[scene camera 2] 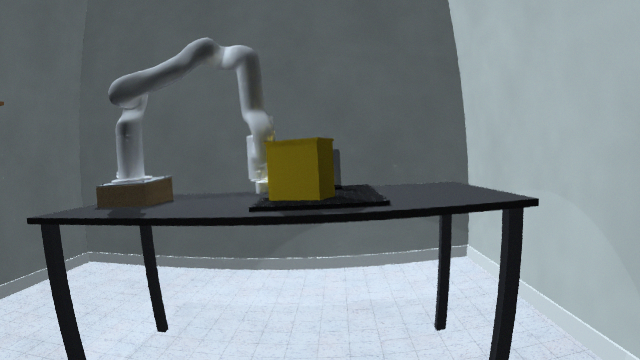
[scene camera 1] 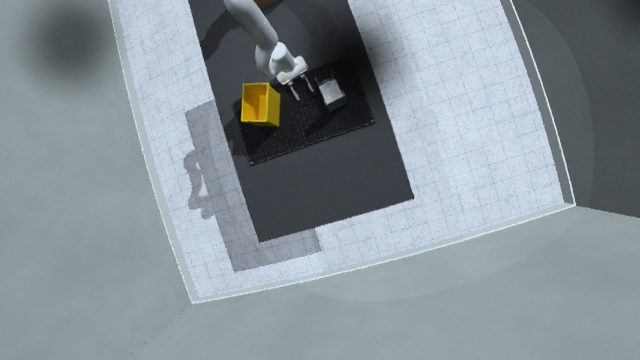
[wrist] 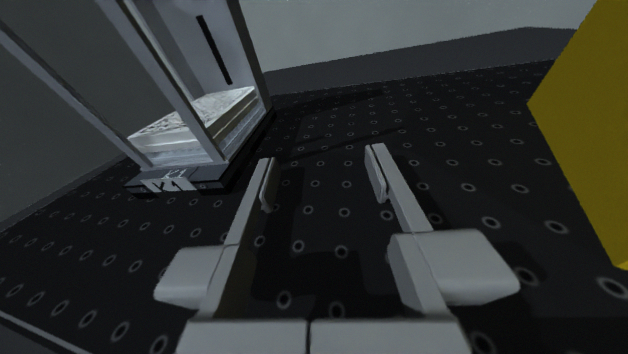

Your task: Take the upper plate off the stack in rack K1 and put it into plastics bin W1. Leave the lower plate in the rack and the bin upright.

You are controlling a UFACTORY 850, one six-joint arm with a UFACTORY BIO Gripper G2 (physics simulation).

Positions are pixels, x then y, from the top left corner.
yellow plastics bin W1: scene camera 2; scene camera 1; wrist 573,105
same spot on yellow plastics bin W1: (scene camera 2: 299,169) = (scene camera 1: 251,111)
